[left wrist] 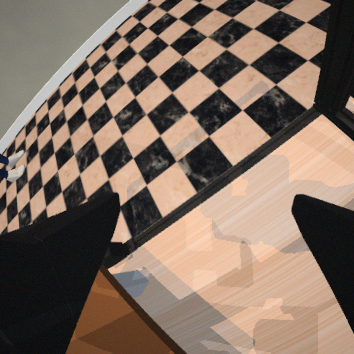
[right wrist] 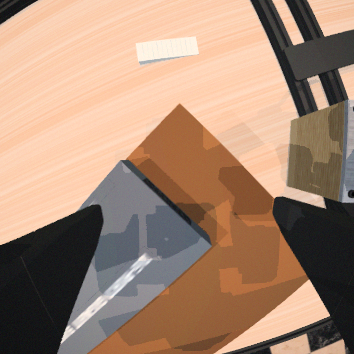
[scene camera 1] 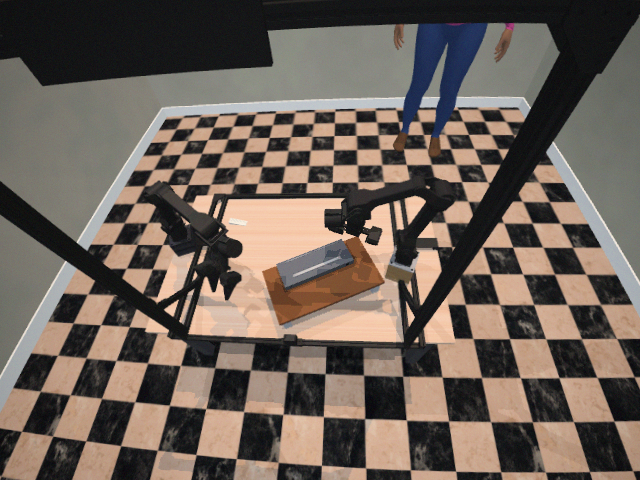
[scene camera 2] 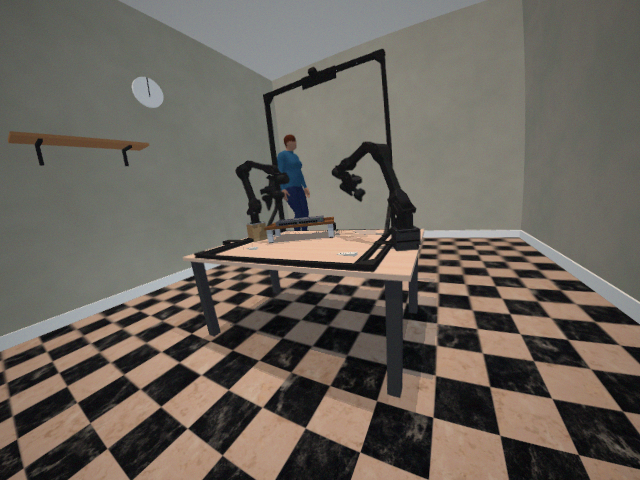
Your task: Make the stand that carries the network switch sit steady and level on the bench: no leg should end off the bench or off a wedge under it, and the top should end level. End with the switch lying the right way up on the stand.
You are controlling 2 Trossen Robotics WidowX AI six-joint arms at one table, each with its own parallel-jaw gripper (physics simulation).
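Places are measured from the left arm's base along level axes (x back, y right, z up), in millimetres.
Where they show: left gripper, between the fingertips: (left wrist: 207, 201) (scene camera 1: 220, 296) (scene camera 2: 356, 198); right gripper, between the fingertips: (right wrist: 189, 209) (scene camera 1: 354, 237) (scene camera 2: 272, 209); left arm's base, origin of its link: (scene camera 1: 179, 234) (scene camera 2: 405, 227); right arm's base, origin of its link: (scene camera 1: 404, 257) (scene camera 2: 255, 222).
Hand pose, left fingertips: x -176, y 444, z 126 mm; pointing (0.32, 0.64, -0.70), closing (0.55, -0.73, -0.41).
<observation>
Each offset is from my left fingertips to the top centre of the thing.
The stand's brown top (scene camera 1: 289, 304) (scene camera 2: 330, 221) (left wrist: 110, 320) (right wrist: 180, 130) is on the bench. Two pale legs show in scene camera 2; the top's left end looks a little lower there, but the exact tilt is unclear. The grey switch @[dz -85, dx -356, dy -64 mm] (scene camera 1: 315, 263) (scene camera 2: 299, 221) (right wrist: 120, 225) lies flat on it, printed side up. One white ribbed wedge @[dz -201, dx -83, dy -491 mm] (scene camera 1: 238, 221) (scene camera 2: 347, 253) lies apart from the stand; another wedge @[dz -201, dx -626, dy -233 mm] (scene camera 2: 251, 248) (right wrist: 167, 49) lies behind it. My left gripper (scene camera 1: 220, 293) (left wrist: 207, 201) is open left of the stand. My right gripper (scene camera 1: 356, 236) (right wrist: 189, 209) is open above its back right.
A wooden block (scene camera 1: 399, 271) (scene camera 2: 255, 230) (right wrist: 316, 155) is under the right arm's base, close to the stand's right end. A black frame (scene camera 1: 248, 339) (scene camera 2: 289, 264) runs round the bench. A person (scene camera 1: 449, 67) (scene camera 2: 293, 175) stands beyond the bench.
</observation>
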